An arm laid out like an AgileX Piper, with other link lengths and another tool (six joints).
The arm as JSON. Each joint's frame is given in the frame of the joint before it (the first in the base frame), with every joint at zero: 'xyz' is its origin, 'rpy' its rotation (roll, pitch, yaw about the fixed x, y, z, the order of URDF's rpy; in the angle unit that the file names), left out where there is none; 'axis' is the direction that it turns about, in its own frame. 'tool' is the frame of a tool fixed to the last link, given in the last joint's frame.
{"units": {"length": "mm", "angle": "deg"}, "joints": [
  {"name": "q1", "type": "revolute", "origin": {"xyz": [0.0, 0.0, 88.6], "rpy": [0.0, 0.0, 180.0]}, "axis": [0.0, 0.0, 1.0]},
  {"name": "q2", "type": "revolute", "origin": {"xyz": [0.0, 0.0, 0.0], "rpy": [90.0, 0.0, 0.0]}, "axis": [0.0, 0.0, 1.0]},
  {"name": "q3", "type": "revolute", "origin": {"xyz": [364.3, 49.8, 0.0], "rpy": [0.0, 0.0, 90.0]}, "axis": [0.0, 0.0, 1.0]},
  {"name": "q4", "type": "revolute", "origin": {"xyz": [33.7, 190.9, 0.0], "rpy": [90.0, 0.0, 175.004]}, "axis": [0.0, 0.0, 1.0]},
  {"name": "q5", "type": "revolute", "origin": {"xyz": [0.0, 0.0, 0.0], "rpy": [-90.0, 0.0, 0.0]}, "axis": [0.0, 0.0, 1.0]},
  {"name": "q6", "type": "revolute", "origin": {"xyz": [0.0, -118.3, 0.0], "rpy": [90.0, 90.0, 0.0]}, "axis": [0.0, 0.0, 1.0]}
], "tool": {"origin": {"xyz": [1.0, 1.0, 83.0], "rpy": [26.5, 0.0, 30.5]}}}
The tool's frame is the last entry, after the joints.
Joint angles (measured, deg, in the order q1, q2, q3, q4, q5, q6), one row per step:
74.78, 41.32, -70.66, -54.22, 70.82, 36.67
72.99, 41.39, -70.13, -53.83, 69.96, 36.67
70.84, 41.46, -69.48, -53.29, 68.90, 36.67
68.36, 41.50, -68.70, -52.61, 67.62, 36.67
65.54, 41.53, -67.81, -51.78, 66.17, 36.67
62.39, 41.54, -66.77, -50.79, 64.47, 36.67
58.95, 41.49, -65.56, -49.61, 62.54, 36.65
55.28, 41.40, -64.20, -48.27, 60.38, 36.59
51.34, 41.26, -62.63, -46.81, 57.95, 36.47
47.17, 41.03, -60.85, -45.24, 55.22, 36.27
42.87, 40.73, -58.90, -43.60, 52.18, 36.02
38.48, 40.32, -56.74, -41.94, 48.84, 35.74
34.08, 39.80, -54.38, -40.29, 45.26, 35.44
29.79, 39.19, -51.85, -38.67, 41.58, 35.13
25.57, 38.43, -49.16, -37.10, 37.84, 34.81
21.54, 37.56, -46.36, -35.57, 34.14, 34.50
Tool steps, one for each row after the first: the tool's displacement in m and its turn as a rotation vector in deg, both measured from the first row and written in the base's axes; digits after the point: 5 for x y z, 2 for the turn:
-0.00100, -0.00090, -0.00130, -0.11, -0.04, -0.99
-0.00226, -0.00182, -0.00305, -0.20, -0.03, -2.14
-0.00378, -0.00279, -0.00525, -0.24, 0.01, -3.39
-0.00548, -0.00384, -0.00795, -0.23, 0.12, -4.80
-0.00736, -0.00473, -0.01119, -0.15, 0.28, -6.30
-0.00947, -0.00554, -0.01516, 0.03, 0.50, -7.86
-0.01167, -0.00610, -0.01970, 0.31, 0.77, -9.44
-0.01387, -0.00652, -0.02494, 0.65, 1.03, -11.09
-0.01617, -0.00685, -0.03072, 1.09, 1.23, -12.75
-0.01839, -0.00686, -0.03672, 1.68, 1.32, -14.36
-0.02063, -0.00674, -0.04300, 2.41, 1.26, -15.93
-0.02291, -0.00652, -0.04959, 3.27, 1.05, -17.45
-0.02521, -0.00623, -0.05665, 4.20, 0.75, -18.91
-0.02789, -0.00618, -0.06408, 5.20, 0.32, -20.37
-0.03088, -0.00615, -0.07193, 6.27, -0.18, -21.78

